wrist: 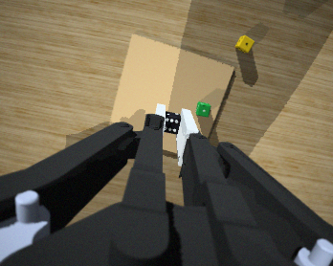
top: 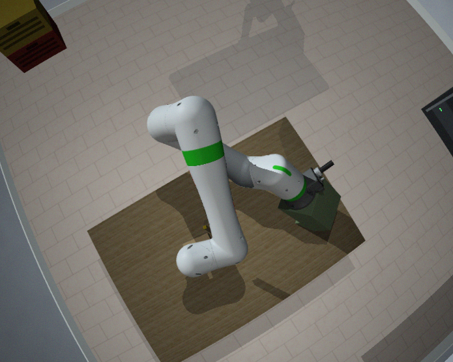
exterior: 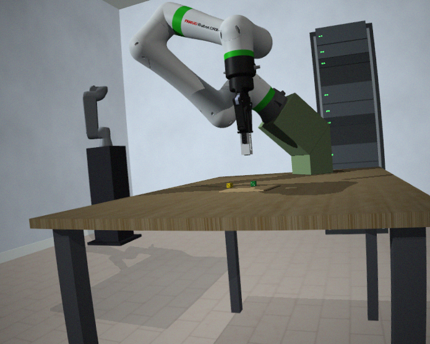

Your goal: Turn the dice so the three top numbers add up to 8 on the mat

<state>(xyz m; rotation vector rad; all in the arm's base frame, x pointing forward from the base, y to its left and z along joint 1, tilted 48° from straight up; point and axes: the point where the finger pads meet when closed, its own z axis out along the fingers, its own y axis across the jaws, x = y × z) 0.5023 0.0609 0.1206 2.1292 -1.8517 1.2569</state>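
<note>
Right now my hand is 14 cm above the tan mat. The rest, counted from my hand: yellow die: 8 cm behind, 9 cm to the right, 13 cm below; then black die: 3 cm below; then green die: 5 cm behind, 13 cm below.
</note>
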